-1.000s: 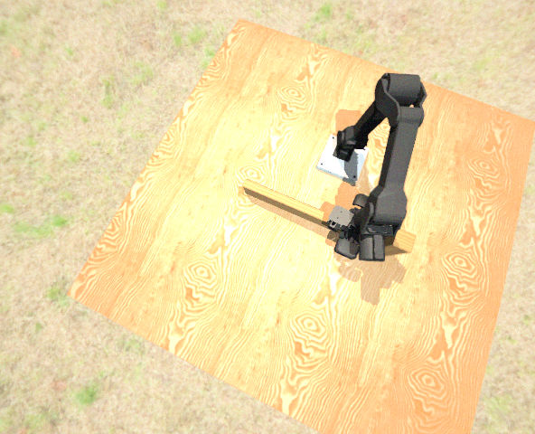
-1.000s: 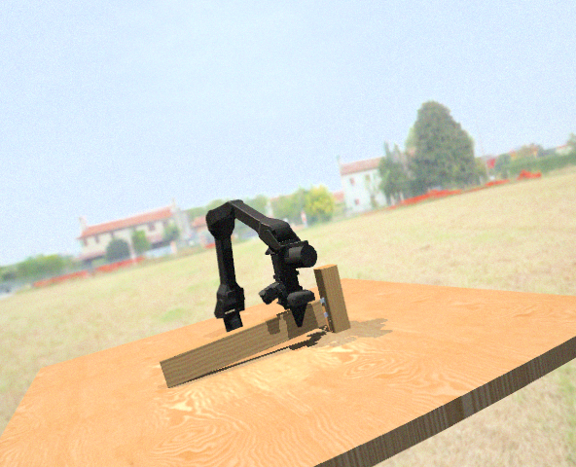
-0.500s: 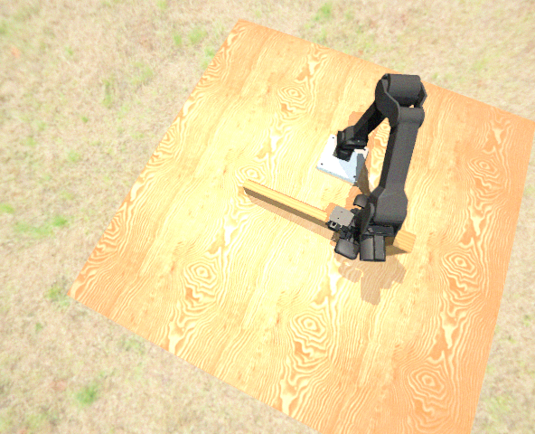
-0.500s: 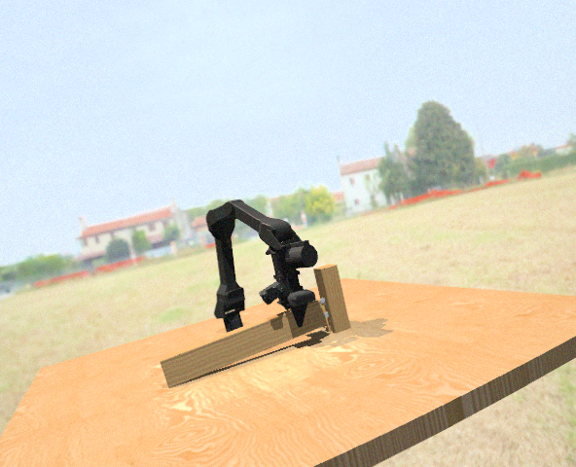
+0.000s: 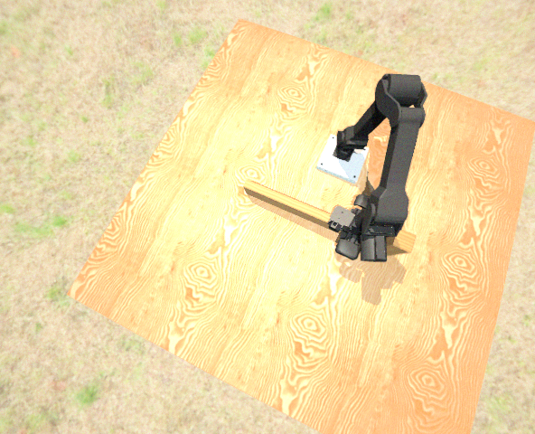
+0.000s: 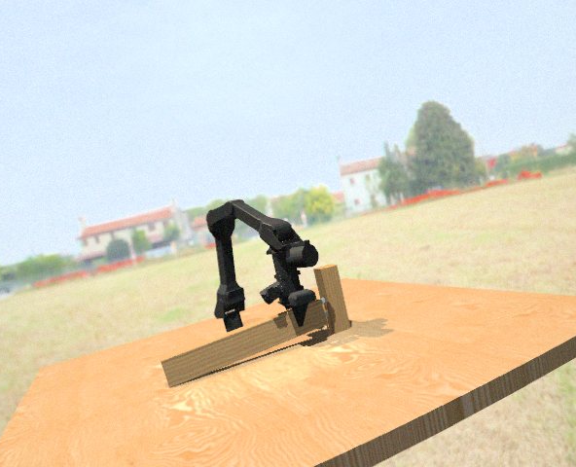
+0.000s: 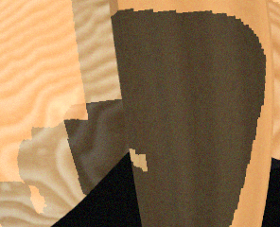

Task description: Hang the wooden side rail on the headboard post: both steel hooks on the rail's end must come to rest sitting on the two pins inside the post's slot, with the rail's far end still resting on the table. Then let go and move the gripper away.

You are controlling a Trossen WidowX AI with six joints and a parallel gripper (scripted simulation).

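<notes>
The headboard post is 110 mm to the left of my gripper tip and 40 mm above it.
</notes>
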